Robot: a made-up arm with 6 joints.
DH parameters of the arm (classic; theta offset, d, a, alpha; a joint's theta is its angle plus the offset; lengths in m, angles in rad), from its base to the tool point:
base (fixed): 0 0 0 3.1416
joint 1: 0 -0.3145 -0.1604 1.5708
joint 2: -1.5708 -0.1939 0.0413 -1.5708
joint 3: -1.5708 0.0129 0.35 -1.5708
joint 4: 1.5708 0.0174 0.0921 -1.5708
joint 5: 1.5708 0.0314 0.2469 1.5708
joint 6: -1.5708 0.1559 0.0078 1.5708
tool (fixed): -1.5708 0.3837 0 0
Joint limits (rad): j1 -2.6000..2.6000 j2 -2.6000..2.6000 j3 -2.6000..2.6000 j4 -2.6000..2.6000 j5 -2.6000..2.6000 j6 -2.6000..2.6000
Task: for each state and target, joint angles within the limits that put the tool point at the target. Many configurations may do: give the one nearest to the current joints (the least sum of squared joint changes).
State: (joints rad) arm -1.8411 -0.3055 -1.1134 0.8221 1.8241 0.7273
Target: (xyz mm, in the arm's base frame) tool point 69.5 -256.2 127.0
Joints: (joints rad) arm -1.5012 -0.2382 -0.4220 1.1178 1.5885 0.2094
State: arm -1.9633 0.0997 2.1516 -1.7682 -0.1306 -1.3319
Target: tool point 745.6 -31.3 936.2
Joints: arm -2.0932 0.1075 2.3334 -1.8091 -0.1790 -1.2319
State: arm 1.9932 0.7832 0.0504 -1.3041 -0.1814 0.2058
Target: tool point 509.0 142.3 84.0
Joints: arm 1.9633 0.9815 -0.5351 -1.0651 -0.0067 0.7511
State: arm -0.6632 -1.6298 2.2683 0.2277 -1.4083 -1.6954
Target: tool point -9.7 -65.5 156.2
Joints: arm -0.6022 -1.5684 2.4635 0.4947 -1.1130 -1.6919
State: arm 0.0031 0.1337 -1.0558 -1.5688 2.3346 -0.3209
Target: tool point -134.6 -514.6 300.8
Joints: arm -0.7643 0.6026 -1.4488 -1.0661 2.4849 -0.7422
